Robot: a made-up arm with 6 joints.
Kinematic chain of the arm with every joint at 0, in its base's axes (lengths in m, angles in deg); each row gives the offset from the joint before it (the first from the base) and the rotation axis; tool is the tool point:
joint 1: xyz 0 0 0.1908 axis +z
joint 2: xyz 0 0.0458 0 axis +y
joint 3: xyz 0 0 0.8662 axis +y
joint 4: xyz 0 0 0.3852 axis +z
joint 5: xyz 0 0 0 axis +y
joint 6: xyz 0 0 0.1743 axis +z
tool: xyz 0 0 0
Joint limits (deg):
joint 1: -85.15..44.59
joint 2: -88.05..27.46
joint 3: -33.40..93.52
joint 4: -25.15..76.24
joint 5: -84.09..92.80
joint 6: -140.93..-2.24
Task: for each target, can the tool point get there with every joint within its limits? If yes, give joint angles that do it. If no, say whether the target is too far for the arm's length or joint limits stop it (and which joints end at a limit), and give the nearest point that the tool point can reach.
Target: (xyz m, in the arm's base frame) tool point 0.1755 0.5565 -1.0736
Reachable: no: joint limits stop it (at a limit: joint 1, joint 2, joint 3, joint 5) | nearest point -0.0254 1.1219 -0.1366 | short by 1.113 m
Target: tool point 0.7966 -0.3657 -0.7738
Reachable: no: joint limits stop it (at a limit: joint 2, joint 3) | nearest point 0.6794 -0.3119 0.5876 | short by 1.368 m
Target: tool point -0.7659 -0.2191 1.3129
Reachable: yes | joints 17.14 -45.46 34.22 21.38 -27.65 -89.51
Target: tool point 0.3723 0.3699 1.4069
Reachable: yes | joints 29.15 9.09 28.20 52.14 44.17 -21.01
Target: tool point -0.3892 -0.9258 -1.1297
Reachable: no: too far | nearest point -0.8142 -0.8225 -0.1401 | short by 1.082 m
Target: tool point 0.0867 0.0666 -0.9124
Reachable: no: joint limits stop it (at a limit: joint 1, joint 2, joint 3, joint 5) | nearest point -0.0432 1.1196 -0.1379 | short by 1.314 m
